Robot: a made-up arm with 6 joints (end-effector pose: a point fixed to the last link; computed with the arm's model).
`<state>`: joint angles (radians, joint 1 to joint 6).
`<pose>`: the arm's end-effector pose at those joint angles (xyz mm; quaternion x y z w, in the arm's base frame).
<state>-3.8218 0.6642 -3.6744 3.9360 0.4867 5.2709</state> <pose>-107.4 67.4 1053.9 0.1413 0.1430 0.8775 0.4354</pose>
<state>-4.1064 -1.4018 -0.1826 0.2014 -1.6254 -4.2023</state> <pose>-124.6 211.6 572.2 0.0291 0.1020 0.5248 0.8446</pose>
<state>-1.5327 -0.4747 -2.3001 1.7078 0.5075 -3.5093</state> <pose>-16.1 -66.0 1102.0 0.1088 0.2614 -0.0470 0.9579</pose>
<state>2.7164 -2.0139 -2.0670 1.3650 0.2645 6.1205</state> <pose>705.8 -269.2 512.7 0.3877 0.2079 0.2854 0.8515</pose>
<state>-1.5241 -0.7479 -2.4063 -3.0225 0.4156 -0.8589</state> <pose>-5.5 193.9 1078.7 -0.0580 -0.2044 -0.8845 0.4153</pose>
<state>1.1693 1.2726 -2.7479 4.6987 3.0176 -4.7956</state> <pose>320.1 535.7 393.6 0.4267 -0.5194 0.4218 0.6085</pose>
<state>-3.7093 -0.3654 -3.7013 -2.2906 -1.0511 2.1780</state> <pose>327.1 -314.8 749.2 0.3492 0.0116 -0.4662 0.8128</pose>
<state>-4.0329 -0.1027 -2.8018 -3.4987 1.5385 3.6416</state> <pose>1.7 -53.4 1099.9 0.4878 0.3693 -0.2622 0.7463</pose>
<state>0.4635 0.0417 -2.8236 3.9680 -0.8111 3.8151</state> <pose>133.8 165.4 977.6 -0.5127 -0.0363 -0.4326 0.7408</pose>
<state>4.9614 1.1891 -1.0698 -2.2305 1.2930 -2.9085</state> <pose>12.7 -276.6 -282.5 0.2981 -0.7631 0.2776 0.5017</pose>
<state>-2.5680 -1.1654 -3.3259 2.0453 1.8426 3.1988</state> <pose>668.2 314.0 363.1 -0.0949 0.8574 -0.4871 0.1362</pose>
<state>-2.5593 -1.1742 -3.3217 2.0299 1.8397 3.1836</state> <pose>666.4 319.6 360.7 -0.1044 0.8522 -0.4943 0.1361</pose>
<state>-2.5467 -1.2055 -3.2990 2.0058 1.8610 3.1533</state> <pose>663.5 326.4 352.2 -0.1152 0.8449 -0.5078 0.1226</pose>
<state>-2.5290 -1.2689 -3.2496 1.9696 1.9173 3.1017</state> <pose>658.6 334.1 335.3 -0.1264 0.8342 -0.5292 0.0896</pose>
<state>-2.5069 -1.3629 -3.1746 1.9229 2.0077 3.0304</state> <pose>650.2 342.2 310.5 -0.1357 0.8199 -0.5549 0.0378</pose>
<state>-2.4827 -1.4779 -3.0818 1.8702 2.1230 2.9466</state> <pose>637.6 349.2 280.7 0.1400 -0.8027 0.5790 0.0273</pose>
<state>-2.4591 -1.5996 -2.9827 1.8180 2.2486 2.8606</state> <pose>621.1 354.5 249.9 0.1378 -0.7850 0.5963 0.0964</pose>
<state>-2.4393 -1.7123 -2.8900 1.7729 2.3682 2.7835</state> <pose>603.1 357.3 222.2 0.1299 -0.7695 0.6045 0.1599</pose>
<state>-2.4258 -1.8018 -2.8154 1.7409 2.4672 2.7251</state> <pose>587.2 357.7 200.7 0.1189 -0.7587 0.6050 0.2103</pose>
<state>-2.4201 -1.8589 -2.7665 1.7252 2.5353 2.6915</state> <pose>576.7 356.1 187.3 0.1081 -0.7534 0.6011 0.2436</pose>
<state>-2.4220 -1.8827 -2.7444 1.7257 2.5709 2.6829</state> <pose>573.0 352.9 181.8 0.0995 -0.7533 0.5958 0.2602</pose>
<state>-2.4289 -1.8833 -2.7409 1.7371 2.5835 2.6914</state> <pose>574.1 348.8 181.8 0.0929 -0.7566 0.5903 0.2655</pose>
